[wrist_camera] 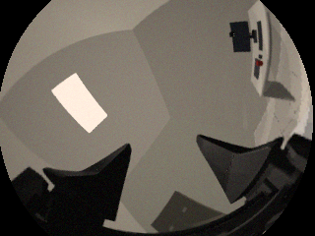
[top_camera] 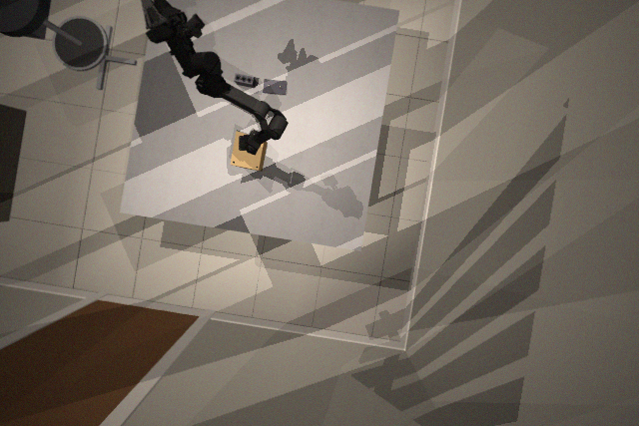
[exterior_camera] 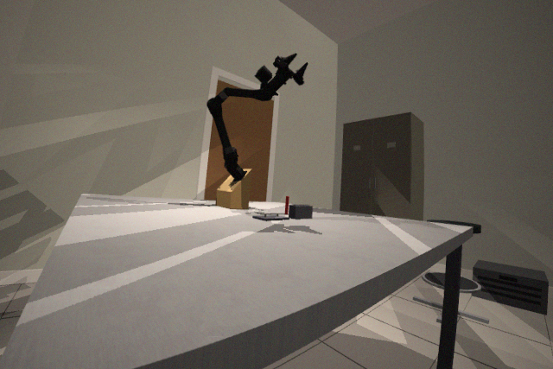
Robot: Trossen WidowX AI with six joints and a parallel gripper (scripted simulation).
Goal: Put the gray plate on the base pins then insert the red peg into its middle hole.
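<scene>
The gray plate is 70 cm below my gripper tip, 7 cm ahead of it and 3 cm to the right of it. Round my gripper tip: red peg 70 cm below, 3 cm behind.
</scene>
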